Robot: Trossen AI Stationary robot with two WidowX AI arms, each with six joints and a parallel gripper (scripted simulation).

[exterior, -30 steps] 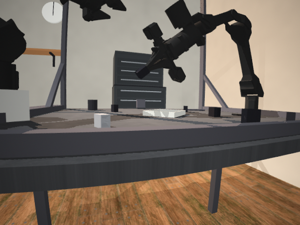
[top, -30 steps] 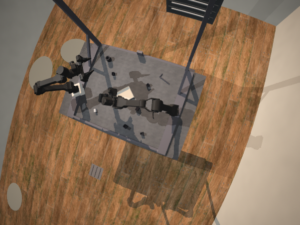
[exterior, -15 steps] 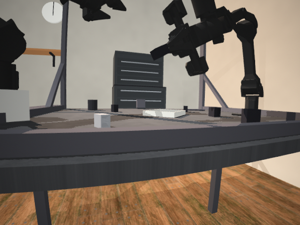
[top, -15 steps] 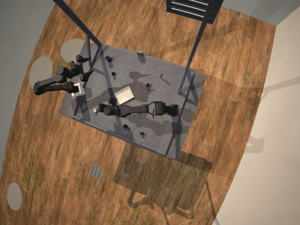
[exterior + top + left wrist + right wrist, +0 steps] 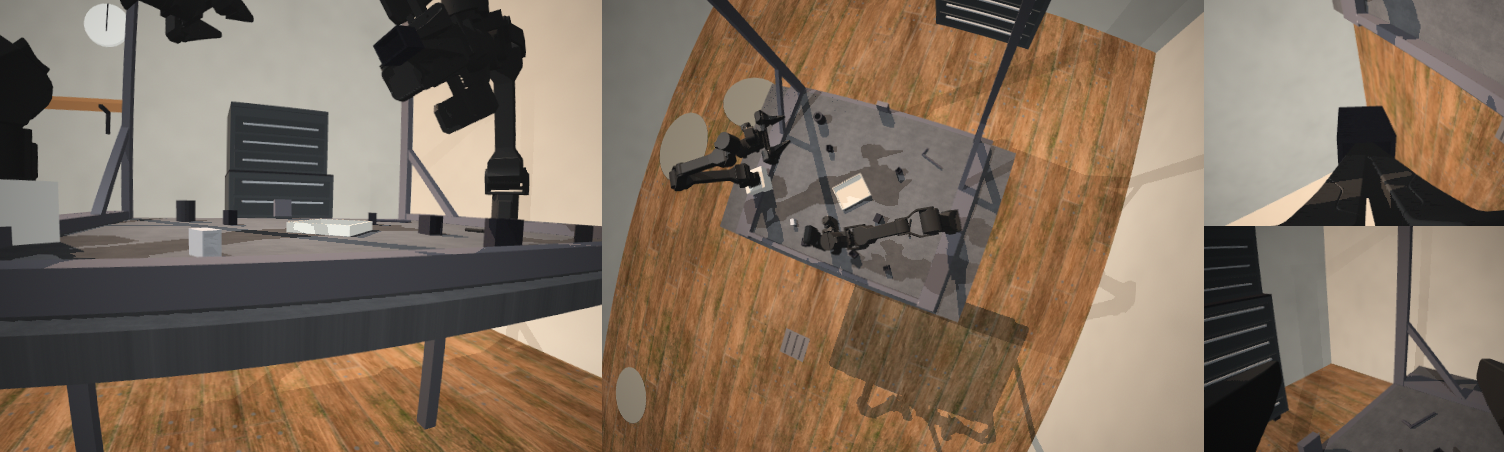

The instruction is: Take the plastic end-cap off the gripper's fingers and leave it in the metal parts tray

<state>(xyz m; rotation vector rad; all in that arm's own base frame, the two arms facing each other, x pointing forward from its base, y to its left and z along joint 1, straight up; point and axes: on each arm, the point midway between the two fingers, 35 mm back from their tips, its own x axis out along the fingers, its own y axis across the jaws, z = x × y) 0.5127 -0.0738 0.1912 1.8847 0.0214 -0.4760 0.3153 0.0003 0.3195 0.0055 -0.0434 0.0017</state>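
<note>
Right now my left hand is 1 cm short of the black plastic end-cap, 3 cm to the left of it and 1 cm above it. From my left hand the other things lie so: pale metal parts tray 23 cm behind, 4 cm to the left, 21 cm below.
The black plastic end-cap is 35 cm ahead of my right hand, 11 cm to the left of it and 19 cm below it. From my right hand the other things lie so: pale metal parts tray 11 cm ahead, 18 cm to the left, 38 cm below.
</note>
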